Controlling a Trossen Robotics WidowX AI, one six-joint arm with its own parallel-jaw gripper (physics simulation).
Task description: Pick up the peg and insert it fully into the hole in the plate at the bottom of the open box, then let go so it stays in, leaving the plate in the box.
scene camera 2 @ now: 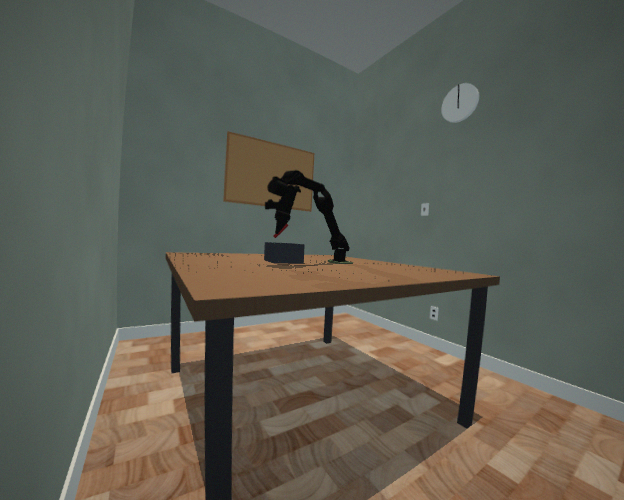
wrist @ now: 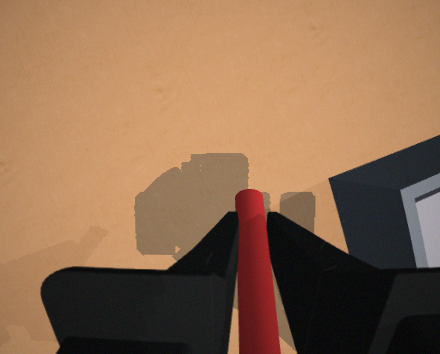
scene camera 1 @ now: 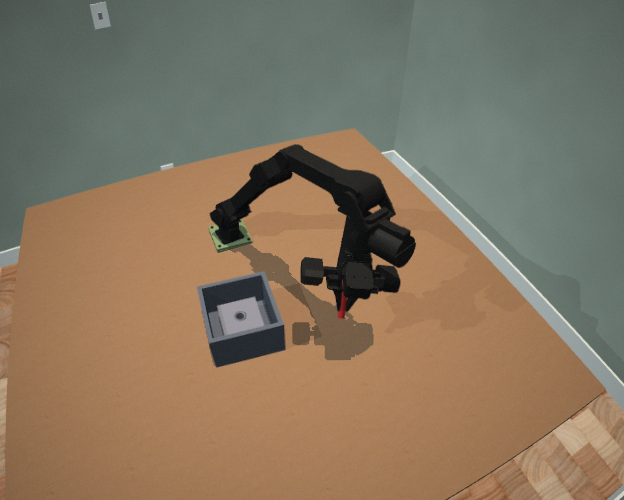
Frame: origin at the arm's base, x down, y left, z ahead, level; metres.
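Where they show: gripper, between the fingertips: point(scene camera 2: 276, 233) point(wrist: 251, 220) point(scene camera 1: 342, 310); arm's base, origin of its link: point(scene camera 2: 339, 260) point(scene camera 1: 229, 234).
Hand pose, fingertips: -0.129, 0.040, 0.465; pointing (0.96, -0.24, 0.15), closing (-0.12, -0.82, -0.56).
Observation:
Each offset is from my fingertips to the top centre of the thing, as dx, dy, dz. Level surfaces: height alone.
The red peg {-0.049, +0.012, -0.015} point(scene camera 1: 342, 306) point(scene camera 2: 280, 231) point(wrist: 256, 280) is held between the fingers of my gripper point(scene camera 1: 342, 308) point(scene camera 2: 277, 232) point(wrist: 251, 220), which is shut on it. The peg slants, and its end sticks out a little past the fingertips in the wrist view. Gripper and peg are in the air, above and to the right of the open box in scene camera 1. The dark blue-grey box {+0.044, -0.157, -0.158} point(scene camera 1: 248, 345) point(scene camera 2: 284, 253) point(wrist: 372, 220) stands on the table. The pale plate point(scene camera 1: 229, 323) point(wrist: 431, 230) lies at its bottom, with a round hole near its middle in scene camera 1.
The arm's green base plate point(scene camera 1: 217, 245) point(scene camera 2: 333, 261) sits on the brown table {dx +0.141} point(scene camera 1: 130, 416) point(scene camera 2: 250, 296) behind the box in scene camera 1. The box walls stand up around the plate. The shadow of the arm and gripper falls on the table beside the box.

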